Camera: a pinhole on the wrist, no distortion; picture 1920 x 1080 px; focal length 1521.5 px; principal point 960.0 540.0 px. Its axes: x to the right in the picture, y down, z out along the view. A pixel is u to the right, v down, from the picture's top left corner.
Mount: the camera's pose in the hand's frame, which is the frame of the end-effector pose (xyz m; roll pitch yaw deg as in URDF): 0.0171 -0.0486 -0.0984 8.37 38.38 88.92
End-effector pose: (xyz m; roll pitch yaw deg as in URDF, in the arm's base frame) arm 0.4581 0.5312 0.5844 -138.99 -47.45 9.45
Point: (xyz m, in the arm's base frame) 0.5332 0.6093 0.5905
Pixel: 229.7 365.8
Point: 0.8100 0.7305 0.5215
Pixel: 484.6 128.5
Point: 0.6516 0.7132 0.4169
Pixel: 338.8 737.8
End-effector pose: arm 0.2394 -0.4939 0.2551 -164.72 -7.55 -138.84
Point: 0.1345 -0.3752 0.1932
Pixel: 1641.8 963.8
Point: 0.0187 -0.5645 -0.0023
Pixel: 791.3 198.7
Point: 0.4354 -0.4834 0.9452
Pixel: behind the camera
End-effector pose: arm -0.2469 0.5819 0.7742 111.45 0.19 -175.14
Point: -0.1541 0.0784 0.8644
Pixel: behind the camera
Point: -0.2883 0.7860 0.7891
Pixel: 618.8 742.8
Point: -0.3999 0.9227 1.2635
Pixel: 1839.5 524.0
